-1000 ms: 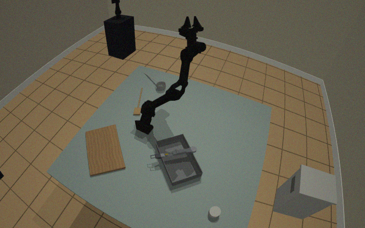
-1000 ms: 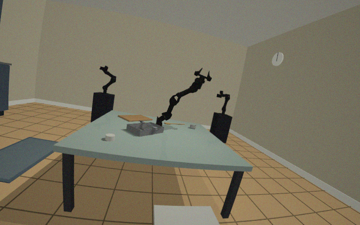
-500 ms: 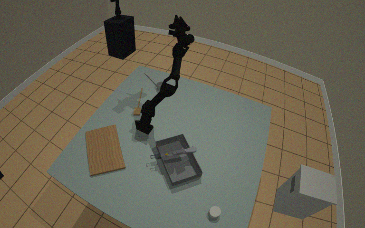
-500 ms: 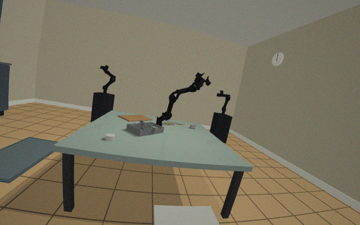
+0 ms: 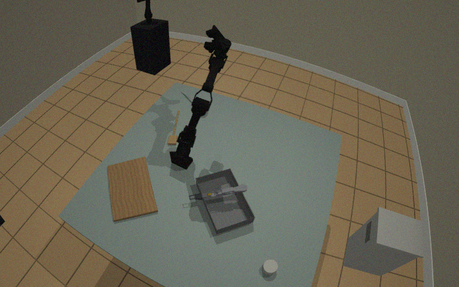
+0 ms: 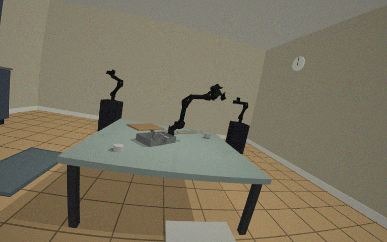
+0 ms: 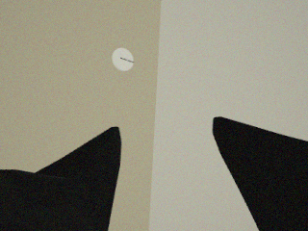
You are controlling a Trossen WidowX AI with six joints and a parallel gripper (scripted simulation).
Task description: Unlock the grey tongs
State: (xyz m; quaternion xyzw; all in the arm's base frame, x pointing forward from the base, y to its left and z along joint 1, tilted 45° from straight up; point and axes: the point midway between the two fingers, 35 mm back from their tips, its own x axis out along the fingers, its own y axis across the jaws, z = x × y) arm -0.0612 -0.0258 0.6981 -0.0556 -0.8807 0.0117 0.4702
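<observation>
The grey roasting tin is 410 mm ahead of my gripper tip, 610 mm to the right of it and 560 mm below it. Also, from my gripper tip: white round cup: 750 mm ahead, 830 mm to the right, 570 mm below; wooden board: 60 mm behind, 800 mm to the right, 580 mm below.
</observation>
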